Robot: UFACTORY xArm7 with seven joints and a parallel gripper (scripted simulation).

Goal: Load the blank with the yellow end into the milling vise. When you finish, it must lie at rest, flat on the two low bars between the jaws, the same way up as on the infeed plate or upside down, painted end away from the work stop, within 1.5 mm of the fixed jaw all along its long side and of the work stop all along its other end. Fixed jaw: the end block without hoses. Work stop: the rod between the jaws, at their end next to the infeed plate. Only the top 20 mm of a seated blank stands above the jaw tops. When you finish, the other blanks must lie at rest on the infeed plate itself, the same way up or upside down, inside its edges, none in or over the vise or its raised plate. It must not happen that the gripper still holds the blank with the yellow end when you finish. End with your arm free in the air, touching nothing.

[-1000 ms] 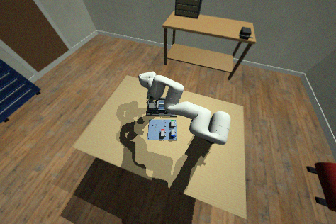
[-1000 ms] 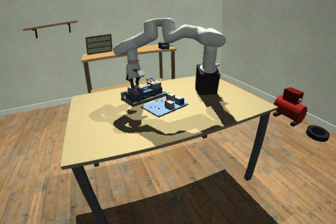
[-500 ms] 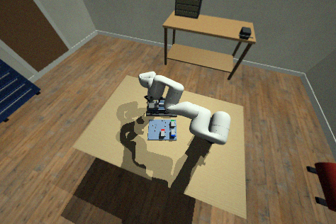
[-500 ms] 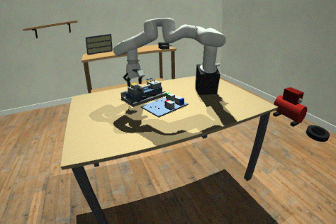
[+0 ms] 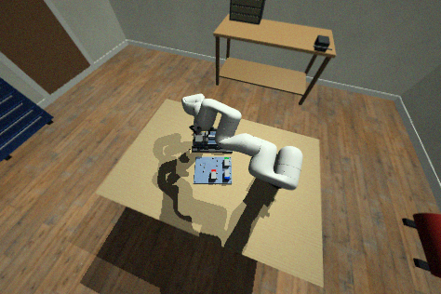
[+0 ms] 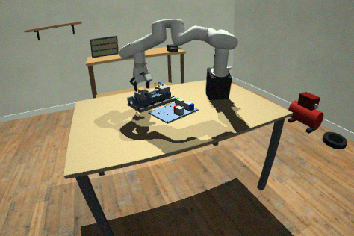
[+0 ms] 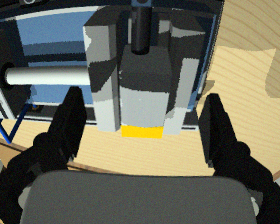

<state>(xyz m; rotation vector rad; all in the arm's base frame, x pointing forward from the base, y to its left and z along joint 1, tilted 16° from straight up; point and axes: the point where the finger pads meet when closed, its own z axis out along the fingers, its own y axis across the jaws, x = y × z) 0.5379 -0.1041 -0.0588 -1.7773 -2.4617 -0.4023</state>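
Right now the yellow-ended blank is 20 mm below my hand. The rest, counted from my hand: fixed jaw 20 mm ahead, 10 mm to the left, 40 mm below; then dark work stop rod 20 mm behind, 40 mm to the left, 30 mm below; then blue infeed plate 160 mm behind, 180 mm to the left, 120 mm below.
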